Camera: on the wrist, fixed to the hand. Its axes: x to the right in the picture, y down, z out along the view.
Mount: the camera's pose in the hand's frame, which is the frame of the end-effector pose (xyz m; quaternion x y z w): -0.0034 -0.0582 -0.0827 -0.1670 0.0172 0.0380 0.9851
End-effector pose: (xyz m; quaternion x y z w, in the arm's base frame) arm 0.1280 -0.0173 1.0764 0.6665 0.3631 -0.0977 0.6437
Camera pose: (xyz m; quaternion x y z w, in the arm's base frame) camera 0.0622 0.0529 1.0452 0.5645 0.3597 0.0003 0.7429
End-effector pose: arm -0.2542 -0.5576 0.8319 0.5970 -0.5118 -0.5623 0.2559
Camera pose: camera -0.1577 -0.5568 0.8016 0.5356 -0.4285 -0.6194 0.3819
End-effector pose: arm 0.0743 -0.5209 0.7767 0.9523 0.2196 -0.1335 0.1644
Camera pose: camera 0.0595 -0.4420 0.8383 0.9213 0.2053 -0.0722 0.3223
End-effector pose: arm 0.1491 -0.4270 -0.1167 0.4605 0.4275 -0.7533 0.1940
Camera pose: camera 0.1545 -0.3268 -0.1041 0.4505 0.5328 -0.6554 0.2893
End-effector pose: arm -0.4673 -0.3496 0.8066 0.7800 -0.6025 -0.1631 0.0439
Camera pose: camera -0.3888 -0.3412 0.8698 0.7410 -0.5952 -0.2462 0.1901
